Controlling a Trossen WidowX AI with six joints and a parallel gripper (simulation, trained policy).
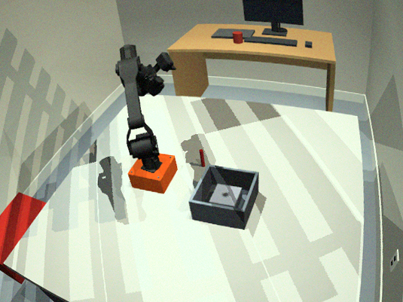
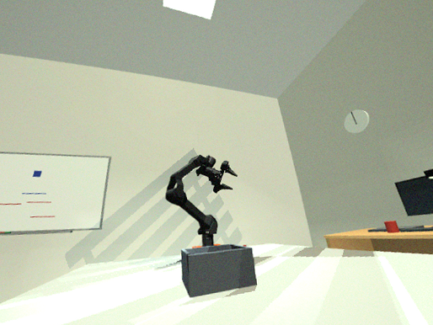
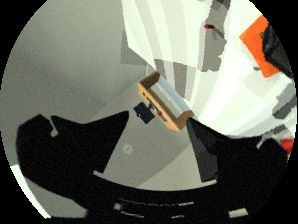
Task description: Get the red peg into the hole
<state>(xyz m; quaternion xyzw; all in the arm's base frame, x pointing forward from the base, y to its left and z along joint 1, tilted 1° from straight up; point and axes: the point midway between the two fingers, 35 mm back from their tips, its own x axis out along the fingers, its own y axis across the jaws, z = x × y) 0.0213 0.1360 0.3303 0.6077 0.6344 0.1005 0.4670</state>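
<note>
My gripper tip is now 100 mm short of the red peg, 20 mm to the left of it and 350 mm above it. Also, from my gripper tip: grey box (290 mm ahead, 180 mm to the right, 360 mm below); then plate (290 mm ahead, 180 mm to the right, 340 mm below).
</note>
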